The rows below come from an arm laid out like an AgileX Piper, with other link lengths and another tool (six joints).
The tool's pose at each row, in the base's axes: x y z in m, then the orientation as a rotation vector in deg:
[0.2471 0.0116 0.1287 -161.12 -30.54 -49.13]
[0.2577 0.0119 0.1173 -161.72 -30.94 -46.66]
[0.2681 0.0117 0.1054 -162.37 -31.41 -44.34]
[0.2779 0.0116 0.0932 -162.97 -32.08 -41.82]
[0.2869 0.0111 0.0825 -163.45 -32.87 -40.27]
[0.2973 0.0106 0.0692 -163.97 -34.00 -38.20]
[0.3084 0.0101 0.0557 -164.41 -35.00 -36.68]
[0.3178 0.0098 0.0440 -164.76 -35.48 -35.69]
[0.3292 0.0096 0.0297 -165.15 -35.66 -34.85]
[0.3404 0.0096 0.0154 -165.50 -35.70 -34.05]
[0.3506 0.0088 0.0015 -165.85 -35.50 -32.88]
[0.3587 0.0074 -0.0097 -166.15 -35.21 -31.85]
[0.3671 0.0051 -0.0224 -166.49 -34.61 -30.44]
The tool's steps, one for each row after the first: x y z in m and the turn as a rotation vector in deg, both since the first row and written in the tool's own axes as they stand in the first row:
[0.0018 0.0042 0.0149 0.39 -1.67 -0.04]
[0.0031 0.0088 0.0299 0.64 -3.29 -0.16]
[0.0038 0.0131 0.0450 0.99 -5.03 -0.39]
[0.0045 0.0175 0.0583 1.08 -6.16 -0.82]
[0.0049 0.0224 0.0744 1.30 -7.65 -1.42]
[0.0058 0.0276 0.0911 1.39 -8.77 -1.99]
[0.0063 0.0320 0.1054 1.37 -9.51 -2.26]
[0.0070 0.0371 0.1230 1.27 -10.15 -2.35]
[0.0076 0.0419 0.1405 1.19 -10.73 -2.34]
[0.0074 0.0471 0.1569 1.21 -11.53 -2.13]
[0.0069 0.0519 0.1700 1.23 -12.22 -1.87]
[0.0056 0.0577 0.1841 1.31 -13.13 -1.37]

